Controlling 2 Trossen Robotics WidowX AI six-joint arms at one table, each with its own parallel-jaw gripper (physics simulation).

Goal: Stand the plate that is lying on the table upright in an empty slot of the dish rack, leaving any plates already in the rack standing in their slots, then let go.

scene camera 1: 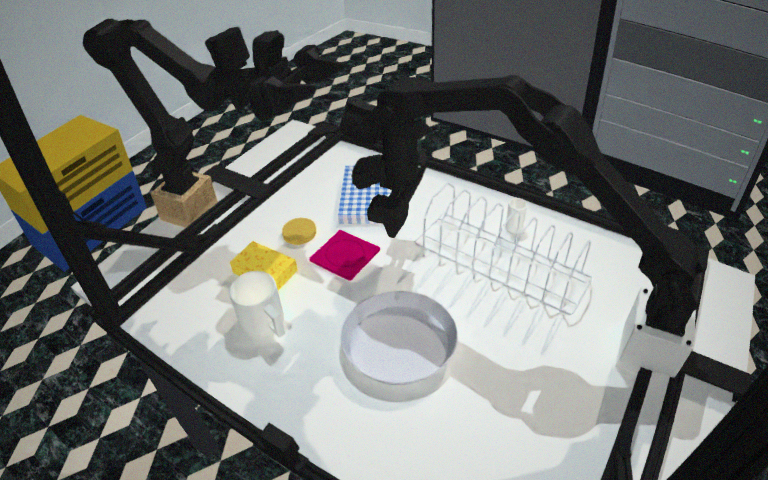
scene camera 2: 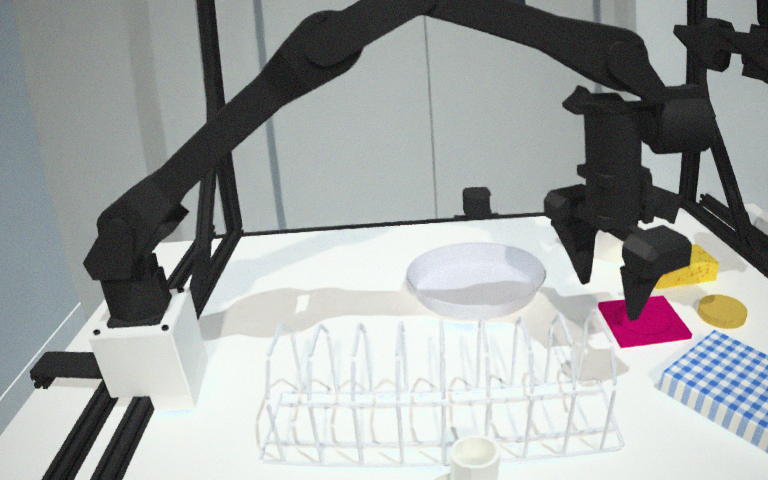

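Seen in the pictures: left gripper, fingertip midpoint: (scene camera 1: 329, 76) (scene camera 2: 700, 32); right gripper, fingertip midpoint: (scene camera 2: 608, 300); left arm's base, origin of the base link: (scene camera 1: 180, 184); right arm's base, origin of the base link: (scene camera 1: 666, 316) (scene camera 2: 140, 311).
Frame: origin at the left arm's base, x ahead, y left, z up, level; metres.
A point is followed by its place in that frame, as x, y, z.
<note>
The plate (scene camera 1: 339, 257) @[0.398, -0.018, -0.069] (scene camera 2: 651, 335) @[0.416, 0.036, -0.069], a magenta square with a round outline in its middle, lies flat on the table. The wire dish rack (scene camera 1: 590, 279) @[0.867, 0.096, -0.074] (scene camera 2: 399, 402) @[0.727, 0.052, -0.069] stands beside it with no plates in its slots. My right gripper (scene camera 1: 383, 207) (scene camera 2: 609, 300) @[0.496, 0.046, 0.001] is open and empty, pointing down. It hangs above the table near the plate, apart from it as far as the views show; one finger overlaps the plate in scene camera 2. My left gripper (scene camera 1: 326, 76) @[0.387, 0.035, 0.281] is open and empty, high up and far from the plate; part of its arm shows at the top right of scene camera 2.
A grey round pan (scene camera 1: 396, 384) @[0.606, -0.244, -0.068] (scene camera 2: 475, 305) @[0.609, -0.074, -0.047] stands in front of the rack in scene camera 1. A white mug (scene camera 1: 254, 308) @[0.359, -0.238, 0.002], yellow sponge (scene camera 1: 263, 264) @[0.283, -0.106, -0.047] (scene camera 2: 688, 271) @[0.282, -0.064, -0.055], yellow disc (scene camera 1: 299, 232) @[0.291, 0.015, -0.065] (scene camera 2: 722, 311) @[0.293, 0.033, -0.065] and blue checked block (scene camera 1: 353, 198) @[0.355, 0.139, -0.052] (scene camera 2: 719, 379) @[0.408, 0.159, -0.052] surround the plate. A small white cup (scene camera 1: 516, 217) @[0.696, 0.176, -0.034] (scene camera 2: 474, 458) @[0.688, 0.179, -0.039] stands behind the rack.
</note>
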